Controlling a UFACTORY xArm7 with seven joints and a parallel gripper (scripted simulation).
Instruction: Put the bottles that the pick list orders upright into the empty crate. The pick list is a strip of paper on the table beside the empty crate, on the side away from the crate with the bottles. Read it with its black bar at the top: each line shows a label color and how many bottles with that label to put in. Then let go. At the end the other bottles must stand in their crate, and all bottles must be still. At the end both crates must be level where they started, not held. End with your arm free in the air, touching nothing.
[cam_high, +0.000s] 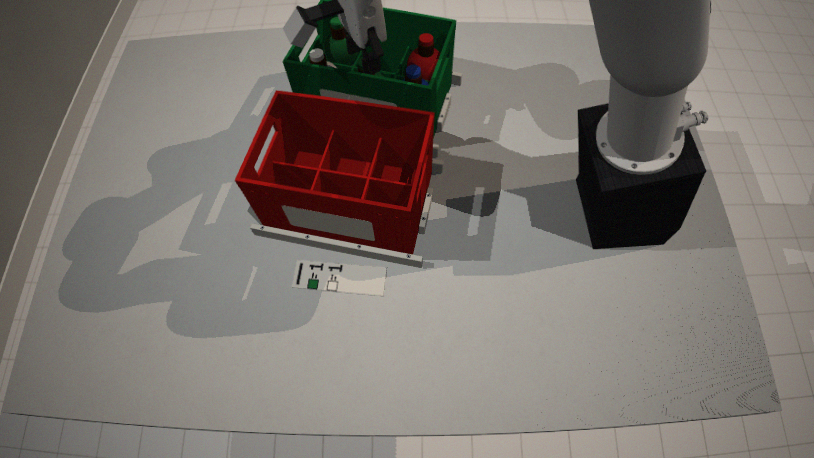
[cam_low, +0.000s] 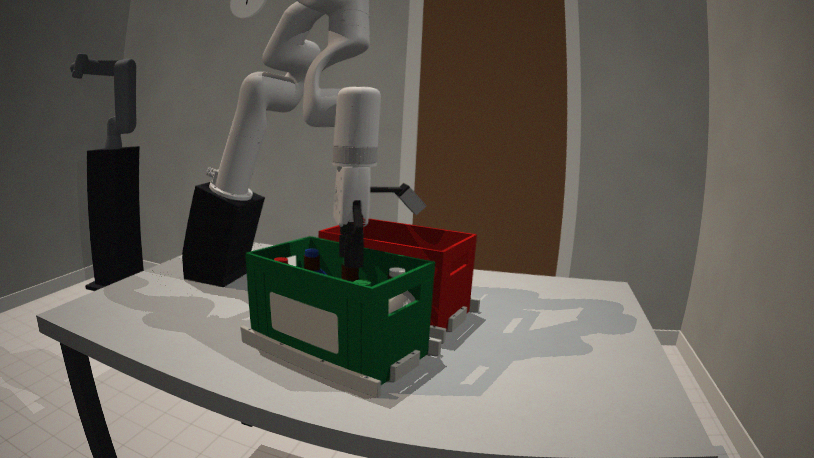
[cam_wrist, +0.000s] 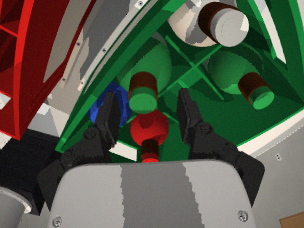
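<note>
My gripper is now 9 cm above the green crate, 4 cm to the left of it and 2 cm past it. From my hand the other things lie so: white-capped bottle 9 cm below, 8 cm ahead, 4 cm to the right; then blue bottle 9 cm below, 8 cm behind, 4 cm to the left; then red bottle 12 cm behind, 9 cm below, 4 cm to the right.
</note>
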